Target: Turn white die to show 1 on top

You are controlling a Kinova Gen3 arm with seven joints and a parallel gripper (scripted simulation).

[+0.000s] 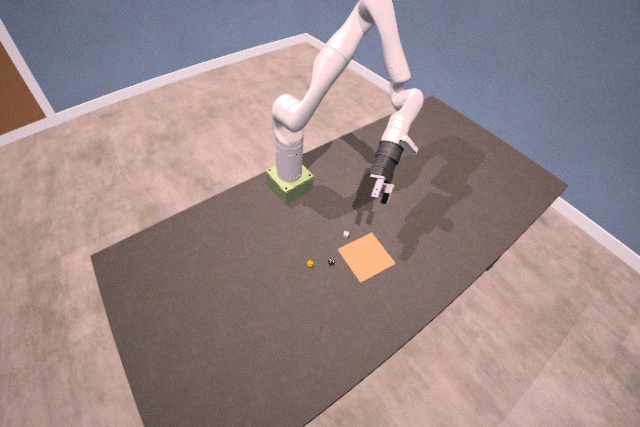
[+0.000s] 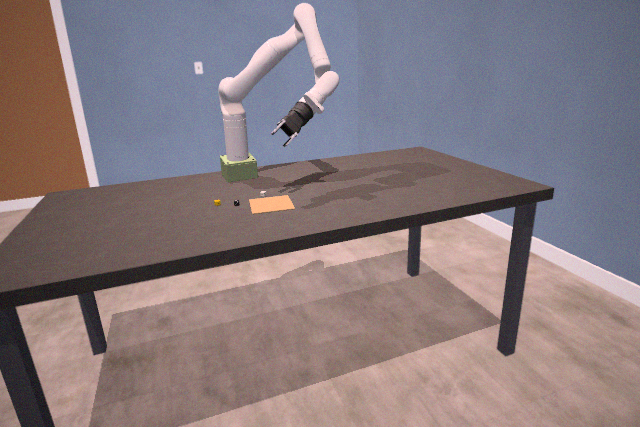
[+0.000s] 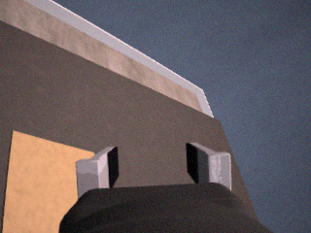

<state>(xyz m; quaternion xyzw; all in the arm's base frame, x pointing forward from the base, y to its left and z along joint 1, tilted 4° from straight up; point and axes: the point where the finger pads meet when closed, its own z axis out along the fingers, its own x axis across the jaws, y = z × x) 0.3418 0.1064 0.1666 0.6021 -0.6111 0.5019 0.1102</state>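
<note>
The black die is 21 cm below my hand and 18 cm to the right of it. From my hand the other things lie so: orange mat (22 cm below, 7 cm to the right, 5 cm ahead); then white die (21 cm below, 7 cm to the right, 5 cm behind); then yellow die (24 cm to the right, 21 cm below, 3 cm behind).
</note>
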